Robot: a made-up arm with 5 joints.
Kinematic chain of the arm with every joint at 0, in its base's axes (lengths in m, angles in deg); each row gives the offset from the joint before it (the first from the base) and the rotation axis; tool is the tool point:
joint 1: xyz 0 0 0.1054 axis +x
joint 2: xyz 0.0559 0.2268 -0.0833 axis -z
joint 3: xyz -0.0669 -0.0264 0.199 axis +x
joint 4: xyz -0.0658 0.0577 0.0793 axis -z
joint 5: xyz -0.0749 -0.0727 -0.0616 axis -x
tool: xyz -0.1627 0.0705 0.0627
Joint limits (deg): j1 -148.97..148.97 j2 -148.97..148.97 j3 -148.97..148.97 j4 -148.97..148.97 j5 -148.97..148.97
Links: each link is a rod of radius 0.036 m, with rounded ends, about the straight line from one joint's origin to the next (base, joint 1, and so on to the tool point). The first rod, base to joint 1, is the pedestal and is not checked.
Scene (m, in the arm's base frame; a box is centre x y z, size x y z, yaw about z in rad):
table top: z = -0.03
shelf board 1: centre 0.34 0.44 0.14 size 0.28 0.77 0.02 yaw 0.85
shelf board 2: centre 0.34 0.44 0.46 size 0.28 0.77 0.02 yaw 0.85
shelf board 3: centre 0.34 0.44 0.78 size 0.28 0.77 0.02 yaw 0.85
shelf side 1: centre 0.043 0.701 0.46 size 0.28 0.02 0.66 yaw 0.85
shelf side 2: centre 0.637 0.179 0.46 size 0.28 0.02 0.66 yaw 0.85
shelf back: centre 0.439 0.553 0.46 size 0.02 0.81 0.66 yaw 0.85
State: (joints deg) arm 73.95 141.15 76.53 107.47 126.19
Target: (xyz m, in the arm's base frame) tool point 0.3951 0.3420 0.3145
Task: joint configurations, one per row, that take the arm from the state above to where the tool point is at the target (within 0.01 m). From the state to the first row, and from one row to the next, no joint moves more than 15 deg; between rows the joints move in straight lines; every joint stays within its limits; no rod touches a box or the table.
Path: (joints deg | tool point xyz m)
1: 63.13 142.38 62.31 97.62 128.59 | 0.3001 -0.2263 0.4281
2: 52.32 143.61 48.10 87.77 130.98 | 0.3618 -0.1184 0.4137
3: 41.50 144.84 33.88 77.92 133.38 | 0.4059 -0.0048 0.3748
4: 30.68 146.07 19.66 68.07 135.77 | 0.4310 0.1053 0.3159
5: 16.06 132.46 26.64 71.82 135.84 | 0.4229 0.2180 0.3381
6: 1.45 118.85 33.61 75.57 135.90 | 0.3951 0.3420 0.3145

